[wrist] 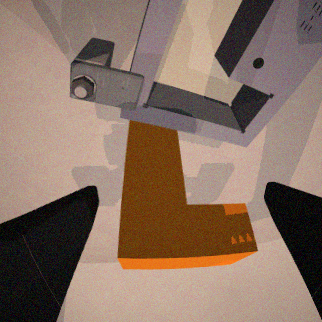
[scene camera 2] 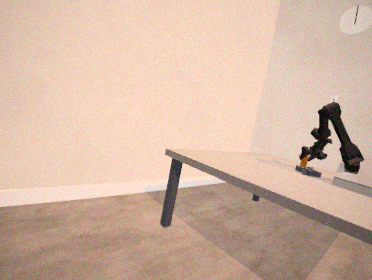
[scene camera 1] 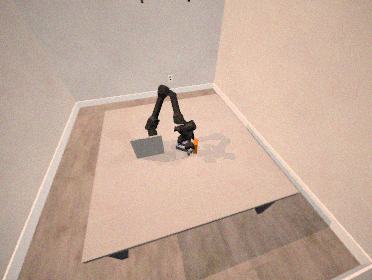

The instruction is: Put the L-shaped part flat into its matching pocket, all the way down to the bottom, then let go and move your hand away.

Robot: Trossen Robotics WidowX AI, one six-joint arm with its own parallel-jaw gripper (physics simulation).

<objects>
gripper: open, holds nothing
an orange L-shaped part: on the table
</objects>
